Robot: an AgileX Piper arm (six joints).
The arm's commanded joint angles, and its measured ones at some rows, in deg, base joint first. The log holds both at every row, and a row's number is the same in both.
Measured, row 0:
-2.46 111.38 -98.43 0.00 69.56 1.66
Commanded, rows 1 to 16:
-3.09 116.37 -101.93 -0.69 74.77 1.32
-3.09 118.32 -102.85 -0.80 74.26 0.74
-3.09 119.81 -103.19 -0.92 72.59 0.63
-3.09 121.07 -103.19 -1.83 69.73 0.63
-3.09 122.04 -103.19 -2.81 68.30 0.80
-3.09 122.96 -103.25 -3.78 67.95 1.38
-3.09 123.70 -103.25 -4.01 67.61 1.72
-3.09 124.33 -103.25 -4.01 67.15 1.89
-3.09 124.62 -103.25 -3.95 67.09 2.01
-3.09 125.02 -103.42 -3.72 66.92 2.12
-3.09 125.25 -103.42 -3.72 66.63 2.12
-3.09 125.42 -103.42 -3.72 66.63 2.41
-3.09 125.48 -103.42 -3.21 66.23 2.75
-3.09 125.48 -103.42 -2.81 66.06 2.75
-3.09 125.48 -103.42 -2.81 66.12 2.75
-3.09 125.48 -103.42 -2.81 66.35 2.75
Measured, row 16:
-2.86 125.36 -103.13 -2.81 66.23 2.52
